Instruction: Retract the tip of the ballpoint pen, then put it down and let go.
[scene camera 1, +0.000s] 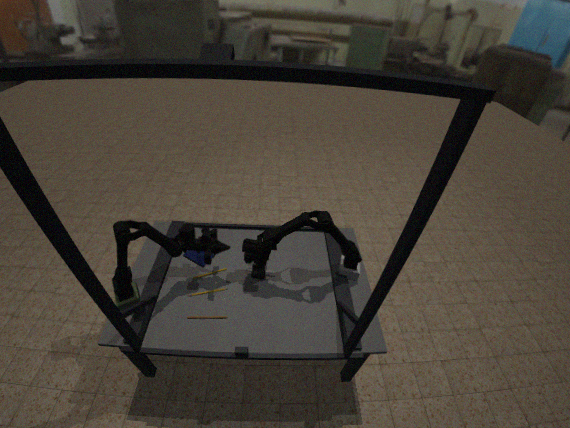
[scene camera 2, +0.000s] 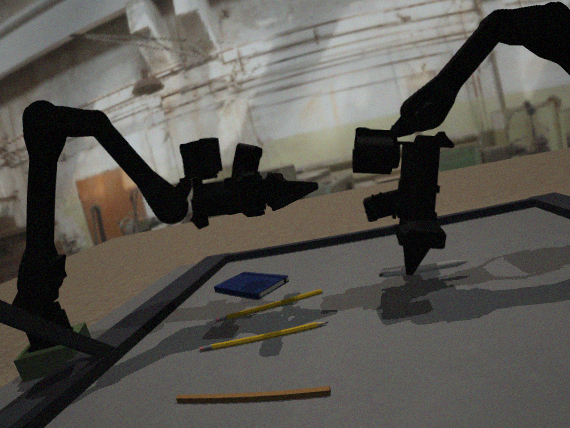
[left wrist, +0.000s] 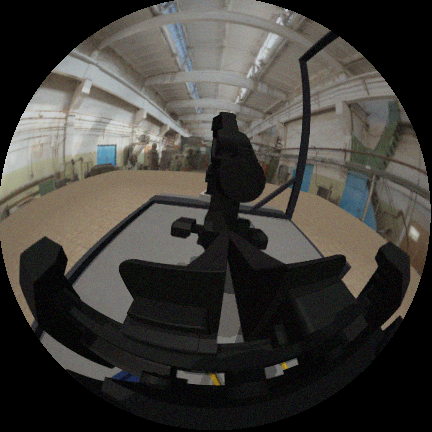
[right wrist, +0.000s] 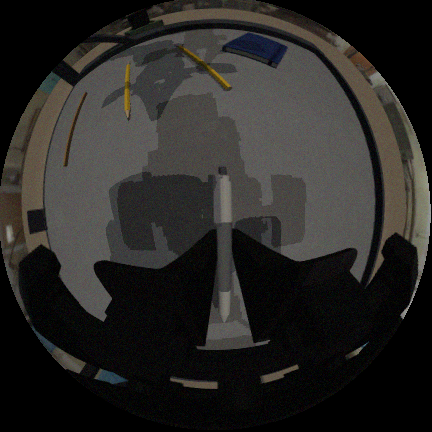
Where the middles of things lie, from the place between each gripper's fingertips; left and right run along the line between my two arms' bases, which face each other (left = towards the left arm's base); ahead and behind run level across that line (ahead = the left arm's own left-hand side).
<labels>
My left hand is 18 cm above the blue notebook (scene camera 2: 252, 285), 17 cm to the right of it and 13 cm short of it. Also, from my left hand: green object (scene camera 2: 38, 364) 49 cm to the left, 17 cm below, 9 cm behind.
Right now my right hand is 29 cm to the right of the blue notebook, 16 cm short of it and 1 cm above it. The rest, counted from my right hand: green object: 61 cm to the left, 6 cm behind.
</labels>
